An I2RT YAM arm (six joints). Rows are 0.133 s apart.
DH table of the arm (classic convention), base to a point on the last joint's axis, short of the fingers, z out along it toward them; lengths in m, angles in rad. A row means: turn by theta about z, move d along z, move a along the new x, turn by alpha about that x. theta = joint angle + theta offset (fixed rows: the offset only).
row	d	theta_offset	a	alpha
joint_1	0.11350	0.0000	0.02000	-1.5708
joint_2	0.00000	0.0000	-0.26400	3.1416
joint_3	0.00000	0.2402	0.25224	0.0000
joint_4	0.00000	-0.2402	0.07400	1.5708
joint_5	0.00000	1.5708	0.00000	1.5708
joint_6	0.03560	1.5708	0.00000	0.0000
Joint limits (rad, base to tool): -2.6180..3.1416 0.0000..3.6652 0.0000..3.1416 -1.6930..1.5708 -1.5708..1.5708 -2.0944..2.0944
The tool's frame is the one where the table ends.
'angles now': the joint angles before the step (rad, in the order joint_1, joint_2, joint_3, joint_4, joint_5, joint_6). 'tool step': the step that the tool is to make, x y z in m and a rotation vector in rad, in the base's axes. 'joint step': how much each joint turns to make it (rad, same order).
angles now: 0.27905 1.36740 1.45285 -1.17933 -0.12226 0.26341
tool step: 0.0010 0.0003 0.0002 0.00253 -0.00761 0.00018
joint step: 0.00000 0.00072 -0.00031 0.00904 -0.00038 -0.00001
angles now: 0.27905 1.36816 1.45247 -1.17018 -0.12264 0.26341
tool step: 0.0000 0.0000 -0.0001 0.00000 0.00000 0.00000
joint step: 0.00000 -0.00012 -0.00051 0.00039 0.00000 0.00000
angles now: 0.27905 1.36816 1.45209 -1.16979 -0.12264 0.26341
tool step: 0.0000 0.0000 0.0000 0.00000 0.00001 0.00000
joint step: 0.00000 0.00000 0.00001 -0.00001 0.00000 0.00000
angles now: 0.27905 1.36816 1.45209 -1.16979 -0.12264 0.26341
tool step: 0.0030 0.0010 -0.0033 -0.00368 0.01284 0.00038
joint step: 0.00053 0.01303 -0.00074 0.00042 0.00007 0.00013
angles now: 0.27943 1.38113 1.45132 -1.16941 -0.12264 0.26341
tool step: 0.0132 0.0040 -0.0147 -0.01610 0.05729 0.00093
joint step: 0.00069 0.05955 0.00004 0.00000 -0.00041 -0.00007
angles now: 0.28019 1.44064 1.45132 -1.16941 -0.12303 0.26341
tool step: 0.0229 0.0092 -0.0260 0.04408 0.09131 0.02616
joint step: -0.00013 0.10348 0.00027 0.02765 -0.07252 0.00025
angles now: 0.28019 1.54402 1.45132 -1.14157 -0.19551 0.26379
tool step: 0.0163 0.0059 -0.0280 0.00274 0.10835 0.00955
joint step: -0.00006 0.09753 -0.00019 -0.00567 -0.03397 -0.00007
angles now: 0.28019 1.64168 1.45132 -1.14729 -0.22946 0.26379
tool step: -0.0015 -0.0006 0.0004 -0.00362 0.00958 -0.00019
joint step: -0.00043 -0.00186 0.00062 -0.01279 0.00076 -0.00043
